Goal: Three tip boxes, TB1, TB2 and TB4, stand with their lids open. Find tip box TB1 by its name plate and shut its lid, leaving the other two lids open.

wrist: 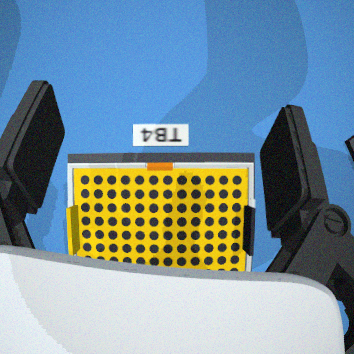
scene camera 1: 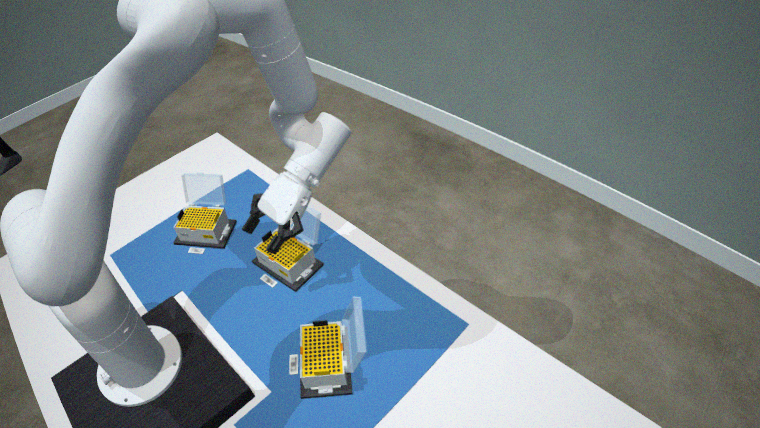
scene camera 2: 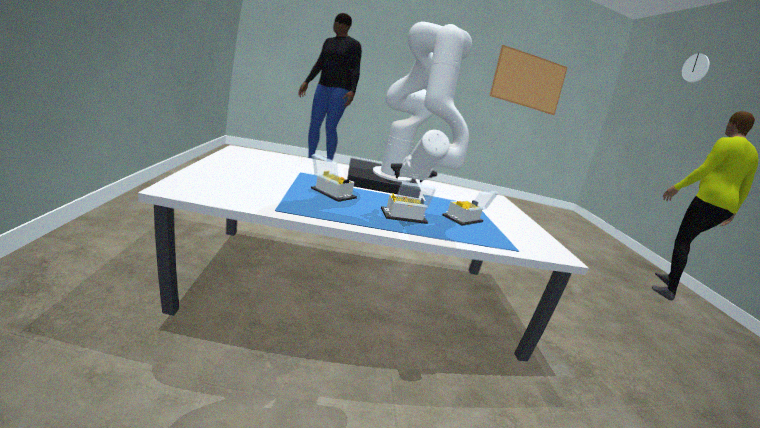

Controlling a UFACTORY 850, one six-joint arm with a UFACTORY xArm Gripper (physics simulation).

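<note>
The middle tip box [scene camera 1: 285, 260] [scene camera 2: 406, 210] [wrist: 160, 220] has yellow racks. The name plate [wrist: 160, 135] beside it reads TB4, upside down in the wrist view. Its clear lid [scene camera 1: 310, 227] stands open, partly behind my gripper [scene camera 1: 261, 238] [scene camera 2: 414, 174] [wrist: 162, 117]. The gripper is open and empty, with its fingers above and on either side of this box in the wrist view. The upper-left box in scene camera 1 [scene camera 1: 199, 225] [scene camera 2: 465, 213] and the lower box [scene camera 1: 321, 353] [scene camera 2: 333, 187] also have open lids. Their plates [scene camera 1: 195, 250] [scene camera 1: 293, 364] are too small to read, so I cannot tell which is TB1.
The boxes stand on a blue mat [scene camera 1: 239, 319] [scene camera 2: 361, 212] on the white table [scene camera 1: 531, 372] [scene camera 2: 212, 186]. The black base block [scene camera 1: 212, 382] [scene camera 2: 366, 172] carries the arm. One person [scene camera 2: 340, 63] stands behind the table and another [scene camera 2: 723, 170] to its right in scene camera 2.
</note>
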